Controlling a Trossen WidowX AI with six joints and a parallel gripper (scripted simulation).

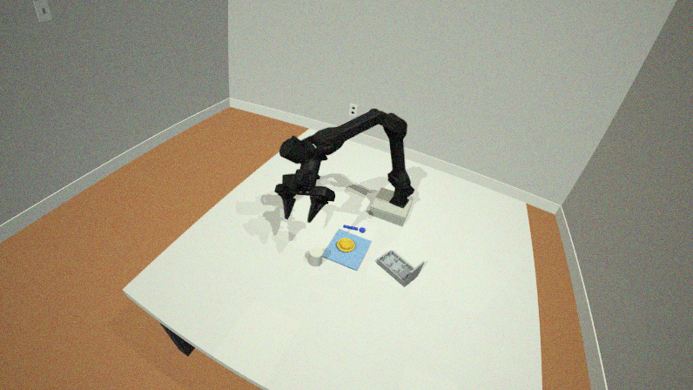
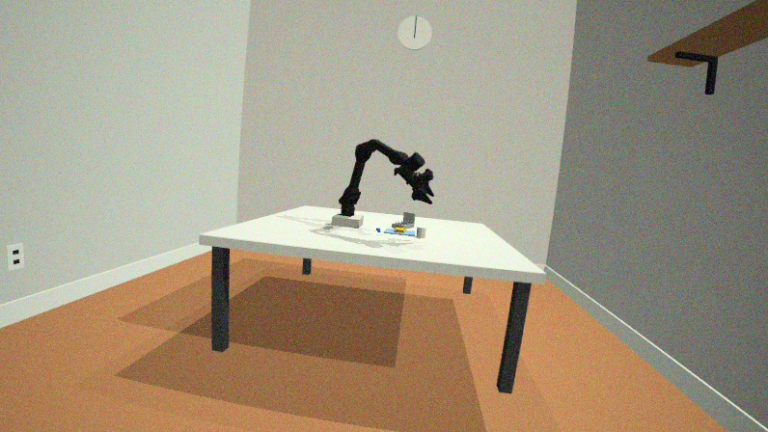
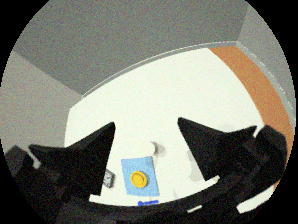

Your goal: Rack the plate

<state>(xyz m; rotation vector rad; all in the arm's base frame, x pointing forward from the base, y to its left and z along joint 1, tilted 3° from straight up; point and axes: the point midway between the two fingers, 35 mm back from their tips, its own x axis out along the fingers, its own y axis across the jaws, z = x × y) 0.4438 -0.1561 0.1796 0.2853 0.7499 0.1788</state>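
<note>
Right now the yellow plate is 16 cm behind my gripper tip, 10 cm to the left of it and 18 cm below it. Also, from my gripper tip: blue spoon: 27 cm behind, 8 cm to the left, 19 cm below; then blue mat: 16 cm behind, 10 cm to the left, 19 cm below; then white cup: 4 cm behind, 5 cm to the left, 17 cm below.
</note>
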